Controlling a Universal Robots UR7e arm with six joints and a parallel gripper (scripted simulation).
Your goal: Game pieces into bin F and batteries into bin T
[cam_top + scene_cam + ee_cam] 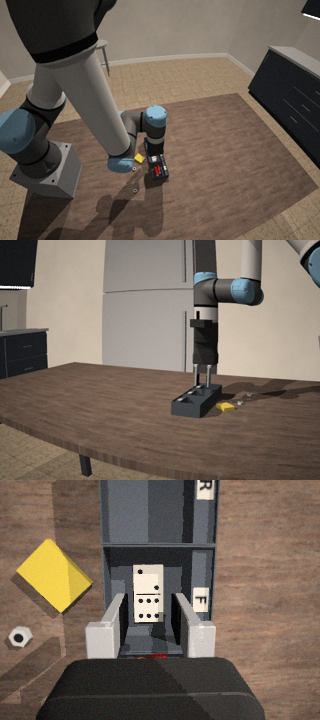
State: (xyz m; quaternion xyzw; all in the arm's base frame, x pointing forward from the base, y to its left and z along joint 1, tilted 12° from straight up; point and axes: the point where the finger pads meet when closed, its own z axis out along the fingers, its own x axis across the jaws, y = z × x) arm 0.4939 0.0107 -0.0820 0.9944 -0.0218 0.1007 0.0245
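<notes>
My hand is 10 mm short of the dark three-compartment bin and 60 mm above it. The rest, counted from my hand: white domino (70 mm below); battery (10 mm behind, 80 mm to the right, 60 mm below); yellow block (80 mm behind, 20 mm to the left, 70 mm below).
</notes>
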